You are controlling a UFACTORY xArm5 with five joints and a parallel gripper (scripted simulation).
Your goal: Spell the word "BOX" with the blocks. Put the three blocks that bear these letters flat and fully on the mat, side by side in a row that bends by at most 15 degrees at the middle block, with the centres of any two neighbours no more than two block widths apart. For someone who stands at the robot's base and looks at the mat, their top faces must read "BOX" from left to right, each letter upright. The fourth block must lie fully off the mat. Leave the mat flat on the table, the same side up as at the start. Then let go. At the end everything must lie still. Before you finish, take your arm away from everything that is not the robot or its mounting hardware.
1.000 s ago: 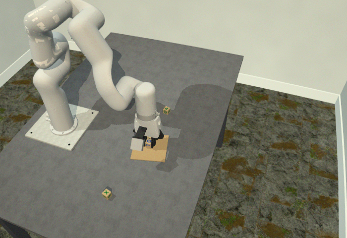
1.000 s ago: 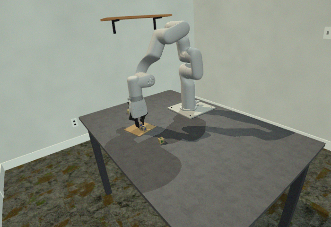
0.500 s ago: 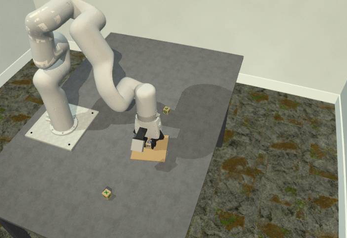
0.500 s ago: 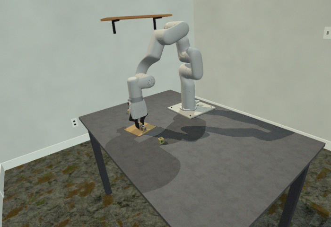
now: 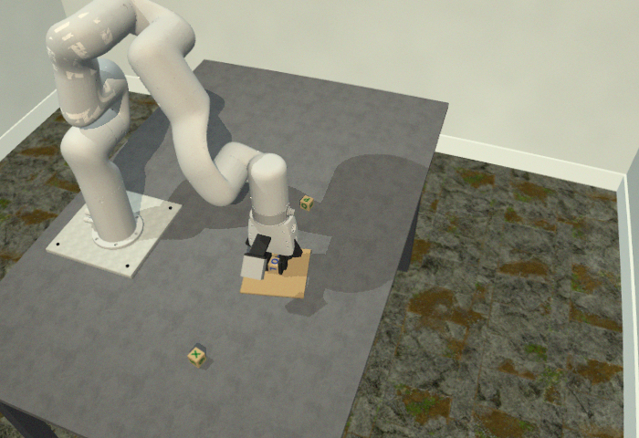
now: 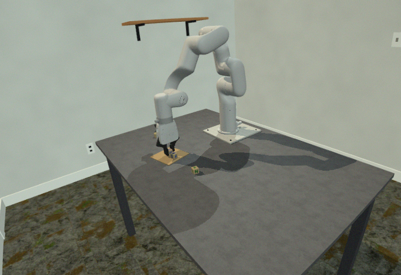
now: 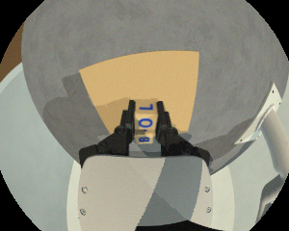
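The O block is 10 mm below my hand. Also, from my hand: X block: 60 mm behind, 270 mm to the right, 20 mm below; then B block: 40 mm to the left, 10 mm below; then tan mat: 30 mm below.
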